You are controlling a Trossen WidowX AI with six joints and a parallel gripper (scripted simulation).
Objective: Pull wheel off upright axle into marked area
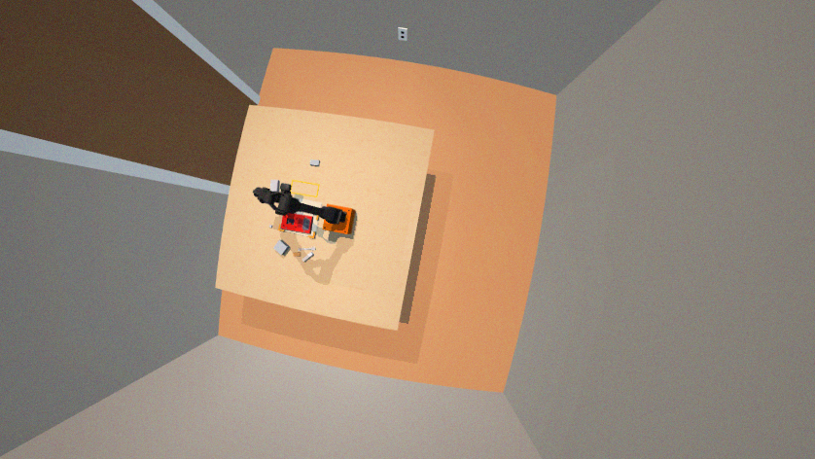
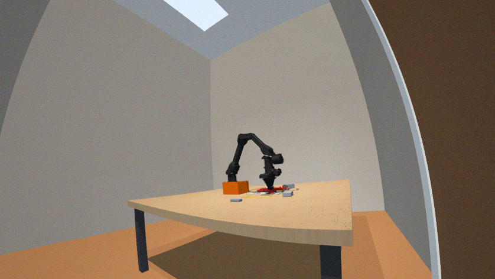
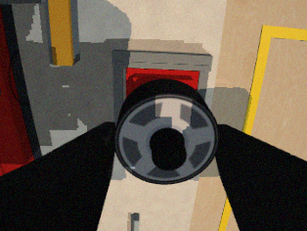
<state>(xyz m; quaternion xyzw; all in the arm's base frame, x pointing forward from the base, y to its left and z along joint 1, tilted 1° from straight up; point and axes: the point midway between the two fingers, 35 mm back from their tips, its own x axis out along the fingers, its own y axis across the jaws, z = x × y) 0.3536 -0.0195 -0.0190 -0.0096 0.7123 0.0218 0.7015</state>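
Right now my gripper tip is 10 mm above the dark axle. Also, from my gripper tip: wheel right at my gripper tip.
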